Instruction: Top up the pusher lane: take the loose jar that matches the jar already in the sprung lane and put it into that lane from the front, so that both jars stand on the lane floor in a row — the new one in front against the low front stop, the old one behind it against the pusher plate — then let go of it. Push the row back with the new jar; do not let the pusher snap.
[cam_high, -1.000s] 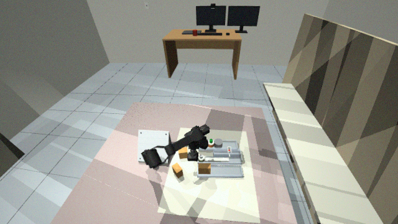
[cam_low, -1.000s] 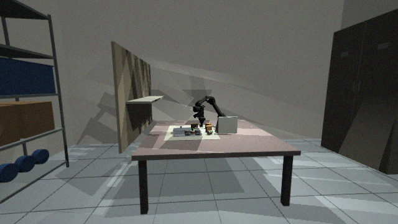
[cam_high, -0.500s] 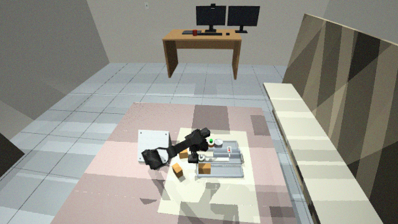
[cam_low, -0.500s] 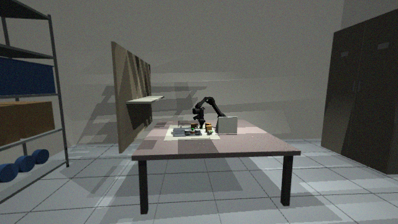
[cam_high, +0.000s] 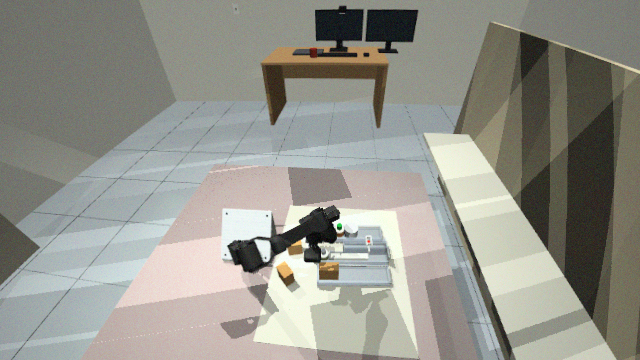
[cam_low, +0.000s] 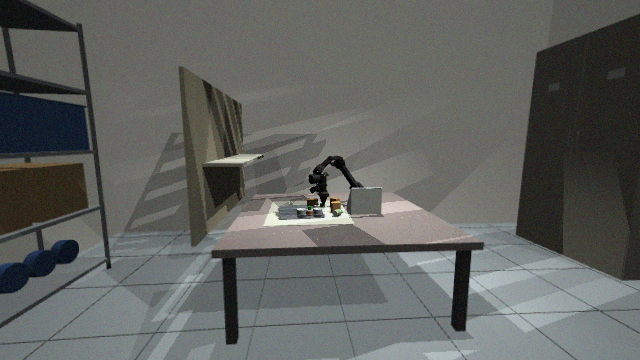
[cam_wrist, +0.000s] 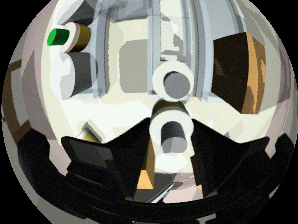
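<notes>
My gripper tip is 190 mm short of the grey lane unit, 20 mm to the right of it and 30 mm above it. Also, from my gripper tip: small red part: 220 mm ahead, 30 mm to the left, 20 mm above.
</notes>
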